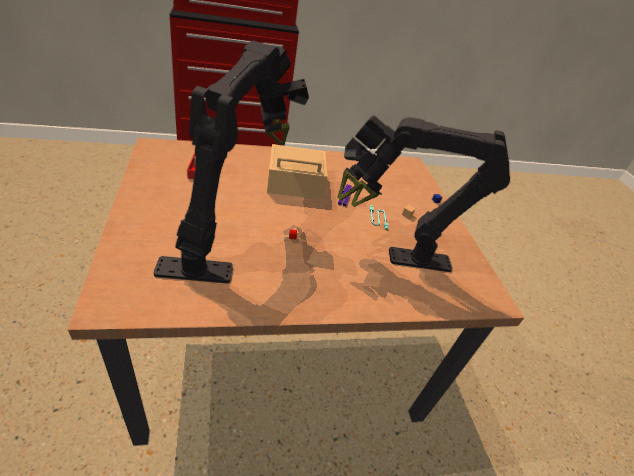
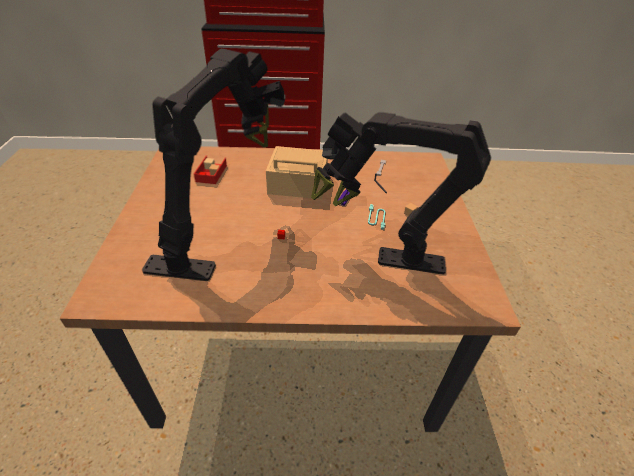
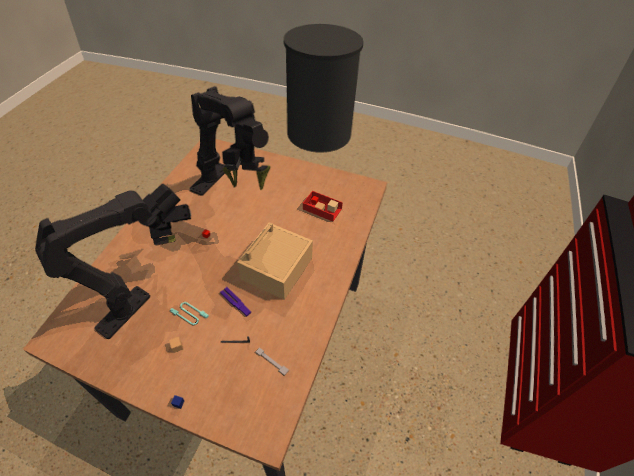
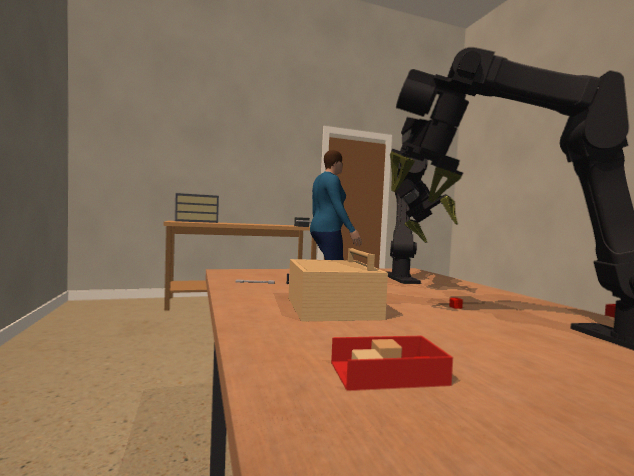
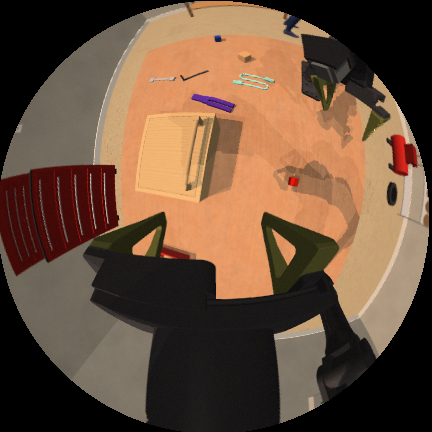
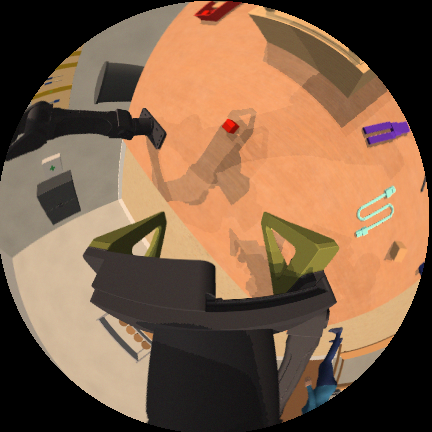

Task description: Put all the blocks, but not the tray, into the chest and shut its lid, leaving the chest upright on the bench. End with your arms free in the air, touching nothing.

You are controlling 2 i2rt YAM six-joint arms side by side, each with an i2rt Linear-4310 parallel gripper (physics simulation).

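Frame: origin at the left arm's base, x left, y back, z up, level; metres.
Where they show: left gripper, fingertip midpoint: [image 1: 280, 134] [image 2: 266, 137] [image 3: 248, 188] [image 4: 412, 196] [image 5: 213, 216]; right gripper, fingertip midpoint: [image 1: 346, 202] [image 2: 323, 202] [image 4: 441, 233] [image 5: 343, 123] [image 6: 213, 216]; left arm's base at its link origin: [image 1: 194, 270] [image 2: 179, 268] [image 3: 210, 179] [image 6: 150, 125]; right arm's base at its link origin: [image 1: 419, 260] [image 2: 411, 261] [image 3: 123, 312] [image 4: 400, 278].
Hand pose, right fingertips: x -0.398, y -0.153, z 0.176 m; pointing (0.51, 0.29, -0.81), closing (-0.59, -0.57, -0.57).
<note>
Things, the pixels of their centre, and the offset from my right fingertips.
- wooden chest at the middle of its body: [image 4: 333, 279] [image 5: 174, 154] [image 3: 276, 256] [image 1: 297, 167] [image 2: 298, 168] dx +0.126, dy -0.339, dz -0.110 m
- red tray at the middle of its body: [image 4: 388, 360] [image 5: 168, 261] [image 1: 202, 165] [image 3: 322, 205] [image 2: 210, 169] dx +0.466, dy -0.350, dz -0.158 m
- wooden block at the middle of its body: [image 6: 397, 251] [image 3: 176, 344] [image 2: 410, 210] [image 1: 408, 211] [image 5: 244, 56] dx -0.286, dy -0.218, dz -0.160 m
- blue block at the middle of its body: [image 3: 177, 401] [image 1: 437, 198] dx -0.428, dy -0.332, dz -0.163 m
- Purple pliers at the middle of its body: [image 5: 211, 101] [image 3: 235, 301] [image 1: 345, 194] dx -0.061, dy -0.291, dz -0.170 m
- mint cable at the middle of its body: [image 6: 376, 212] [image 3: 189, 313] [image 2: 376, 216] [image 1: 378, 217] [image 5: 253, 80] dx -0.171, dy -0.179, dz -0.171 m
- black hex key at the middle of its body: [image 3: 235, 339] dx -0.182, dy -0.369, dz -0.160 m
- grey wrench at the middle of its body: [image 3: 272, 361] [image 4: 255, 281] [image 5: 160, 78] dx -0.185, dy -0.501, dz -0.173 m
The wooden chest [image 1: 299, 183] [image 3: 261, 274] [image 4: 337, 294] [image 5: 167, 155] stands upright, its lid shut, handle on top. The red tray [image 3: 318, 211] [image 4: 399, 373] holds two wooden blocks [image 3: 332, 205] [image 4: 386, 348] and a red block [image 3: 314, 199]. Another red block [image 1: 292, 234] [image 3: 205, 233] [image 6: 230, 126] lies on the bench before the chest. A wooden block [image 1: 408, 211] [image 3: 175, 343] and a blue block [image 1: 436, 198] [image 3: 177, 401] lie near the right arm. My left gripper [image 3: 248, 187] [image 5: 213, 216] is open and empty in the air. My right gripper [image 1: 347, 201] [image 6: 213, 216] is open and empty above the bench. The chest's inside is hidden.
Purple pliers [image 3: 235, 301] [image 5: 213, 102] lie beside the chest. A mint cable [image 1: 378, 217] [image 3: 189, 313], a black hex key [image 3: 235, 340] and a grey wrench [image 3: 271, 361] lie farther along. A red cabinet [image 2: 266, 56] stands behind the bench, a dark bin [image 3: 321, 97] beyond its end.
</note>
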